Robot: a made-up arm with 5 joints.
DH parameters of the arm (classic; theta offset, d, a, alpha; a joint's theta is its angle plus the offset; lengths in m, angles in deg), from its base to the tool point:
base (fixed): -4.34 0 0.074 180
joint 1: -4.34 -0.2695 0.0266 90
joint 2: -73.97 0 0.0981 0
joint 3: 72.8 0 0.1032 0
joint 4: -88.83 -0.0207 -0.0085 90
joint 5: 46.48 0 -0.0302 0
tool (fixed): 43.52 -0.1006 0 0
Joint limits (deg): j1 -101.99..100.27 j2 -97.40..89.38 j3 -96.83..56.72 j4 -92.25..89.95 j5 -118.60..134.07
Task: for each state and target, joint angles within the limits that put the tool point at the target. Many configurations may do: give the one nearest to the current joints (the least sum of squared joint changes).
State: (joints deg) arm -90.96 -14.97 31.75 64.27 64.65
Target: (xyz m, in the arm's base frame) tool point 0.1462 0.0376 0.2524
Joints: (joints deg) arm -67.69 -39.75 45.39 89.95 35.28
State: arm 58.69 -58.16 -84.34 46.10 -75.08
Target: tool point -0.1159 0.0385 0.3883
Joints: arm 15.82 -89.42 -96.83 62.94 -68.72
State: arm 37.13 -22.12 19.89 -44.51 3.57
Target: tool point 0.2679 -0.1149 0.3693
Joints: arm 18.23 -22.88 34.94 -40.12 1.32
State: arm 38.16 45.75 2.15 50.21 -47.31
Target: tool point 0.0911 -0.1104 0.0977
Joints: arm 67.17 67.54 0.15 36.48 -38.85
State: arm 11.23 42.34 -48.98 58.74 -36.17
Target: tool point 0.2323 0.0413 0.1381
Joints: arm -24.27 64.01 -32.49 64.22 -43.23
